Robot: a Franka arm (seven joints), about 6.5 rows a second.
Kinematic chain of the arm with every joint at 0, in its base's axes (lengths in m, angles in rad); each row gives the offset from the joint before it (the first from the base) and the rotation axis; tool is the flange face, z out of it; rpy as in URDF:
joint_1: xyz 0 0 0.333 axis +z
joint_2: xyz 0 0 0 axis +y
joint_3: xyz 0 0 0.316 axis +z
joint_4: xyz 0.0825 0 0 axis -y
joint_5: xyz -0.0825 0 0.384 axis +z
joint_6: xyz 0 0 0 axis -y
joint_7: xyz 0.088 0 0 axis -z
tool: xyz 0 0 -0.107 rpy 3.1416 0 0
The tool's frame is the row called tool.
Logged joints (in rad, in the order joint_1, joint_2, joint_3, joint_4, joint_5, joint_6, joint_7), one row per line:
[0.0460 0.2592 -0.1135 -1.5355 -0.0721 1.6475 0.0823]
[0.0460 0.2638 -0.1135 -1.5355 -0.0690 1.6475 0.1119]
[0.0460 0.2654 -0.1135 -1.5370 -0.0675 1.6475 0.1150]
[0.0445 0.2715 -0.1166 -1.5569 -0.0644 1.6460 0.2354]
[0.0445 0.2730 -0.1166 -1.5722 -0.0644 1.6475 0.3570]
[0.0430 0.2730 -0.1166 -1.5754 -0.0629 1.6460 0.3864]
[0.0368 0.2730 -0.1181 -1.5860 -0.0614 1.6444 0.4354]
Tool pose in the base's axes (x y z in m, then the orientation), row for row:
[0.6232 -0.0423 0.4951 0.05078 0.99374 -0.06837 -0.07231]
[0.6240 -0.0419 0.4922 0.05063 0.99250 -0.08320 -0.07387]
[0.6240 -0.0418 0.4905 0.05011 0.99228 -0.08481 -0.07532]
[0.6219 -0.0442 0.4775 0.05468 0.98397 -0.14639 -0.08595]
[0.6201 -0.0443 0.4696 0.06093 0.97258 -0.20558 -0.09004]
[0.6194 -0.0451 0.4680 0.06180 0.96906 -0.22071 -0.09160]
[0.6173 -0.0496 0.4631 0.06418 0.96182 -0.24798 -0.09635]
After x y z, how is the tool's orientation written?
As a quaternion, w x y z.
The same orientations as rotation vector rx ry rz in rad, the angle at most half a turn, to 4 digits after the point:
[3.0249 -0.2081 -0.2201]
[3.0214 -0.2533 -0.2249]
[3.0217 -0.2583 -0.2294]
[2.9880 -0.4445 -0.2610]
[2.9423 -0.6219 -0.2724]
[2.9301 -0.6674 -0.2770]
[2.9041 -0.7487 -0.2909]

